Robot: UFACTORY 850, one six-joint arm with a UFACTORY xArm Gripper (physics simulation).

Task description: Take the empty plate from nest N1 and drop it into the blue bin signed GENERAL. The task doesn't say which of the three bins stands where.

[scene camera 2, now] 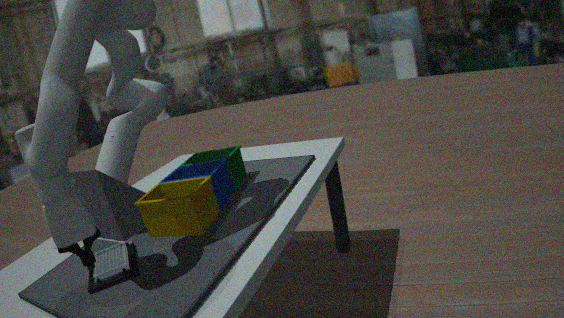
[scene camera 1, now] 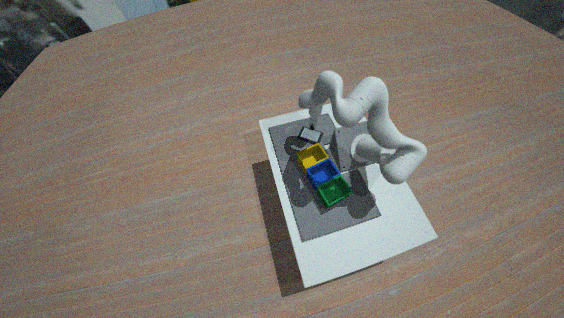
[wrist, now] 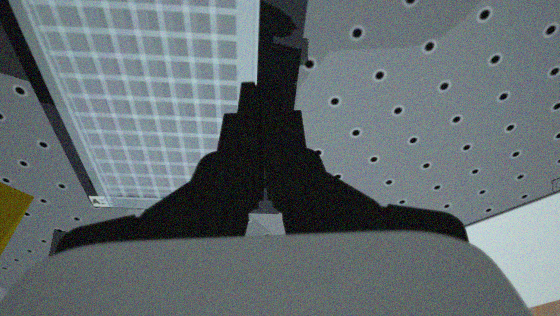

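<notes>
The clear gridded plate (scene camera 1: 310, 135) (scene camera 2: 111, 261) (wrist: 145, 90) sits in a black nest (scene camera 2: 133, 259); a small corner label in the wrist view is too blurred to read surely, and no N1 mark is readable. My gripper (scene camera 1: 312, 127) (scene camera 2: 91, 264) (wrist: 264, 111) is shut and empty. Its fingertips are over the plate's long edge, beside the nest's dark rim; the exact height is hard to tell. The blue bin (scene camera 1: 322, 172) (scene camera 2: 225, 182) stands between the two other bins. No GENERAL sign is readable.
The yellow bin (scene camera 1: 312, 156) (scene camera 2: 180, 212) (wrist: 12, 212) stands nearest the nest, the green bin (scene camera 1: 334, 191) (scene camera 2: 237, 167) farthest. A grey block (scene camera 2: 117, 200) stands by the arm's base. The bins and nest are on a dark grey holed mat (scene camera 1: 310, 230) on a white table (scene camera 1: 350, 255).
</notes>
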